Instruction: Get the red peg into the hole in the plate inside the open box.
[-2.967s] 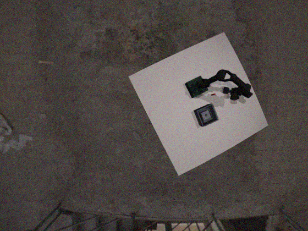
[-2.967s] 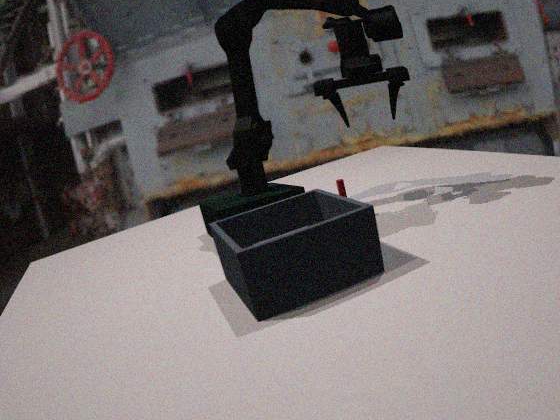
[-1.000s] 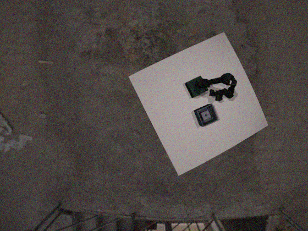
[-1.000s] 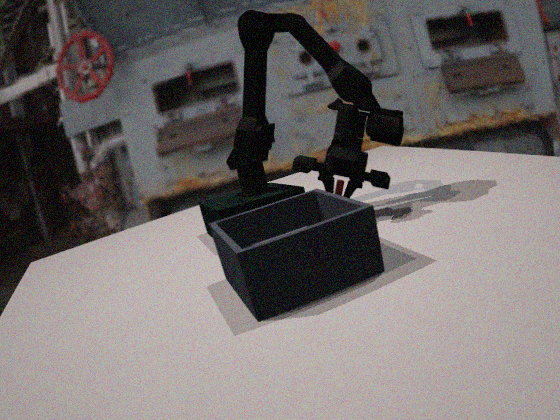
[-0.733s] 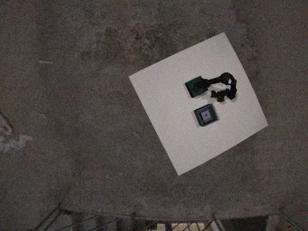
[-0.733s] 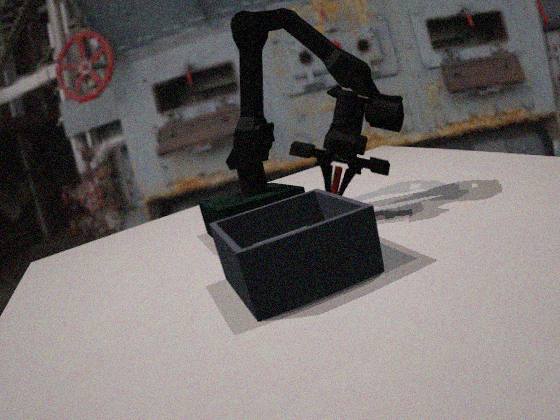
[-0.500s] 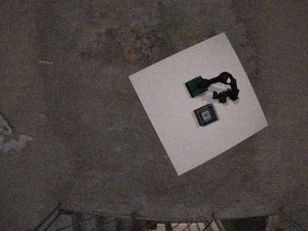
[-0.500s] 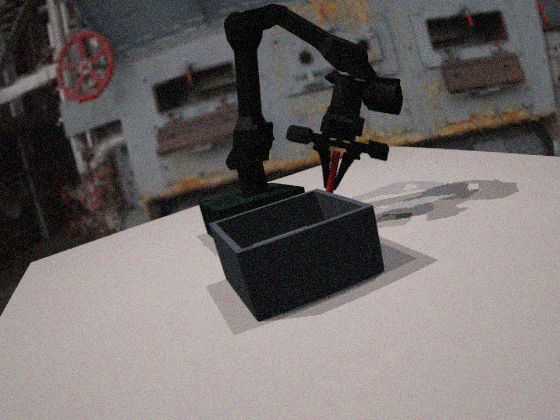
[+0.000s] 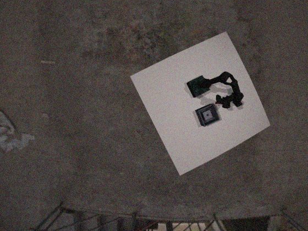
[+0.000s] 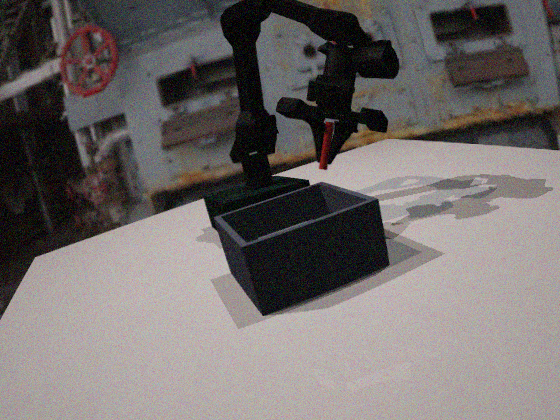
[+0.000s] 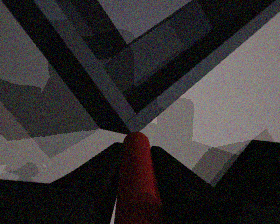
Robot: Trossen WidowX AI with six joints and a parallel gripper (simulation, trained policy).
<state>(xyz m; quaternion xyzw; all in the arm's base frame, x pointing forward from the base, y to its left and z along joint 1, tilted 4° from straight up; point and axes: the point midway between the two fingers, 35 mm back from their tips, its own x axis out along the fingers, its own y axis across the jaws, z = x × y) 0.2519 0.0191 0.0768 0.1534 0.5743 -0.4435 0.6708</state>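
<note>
Right now the red peg is 10 mm to the left of my gripper tip and 30 mm above it. Also, from my gripper tip: dark box (70 mm ahead, 120 mm to the right, 100 mm below); plate (70 mm ahead, 120 mm to the right, 80 mm below).
</note>
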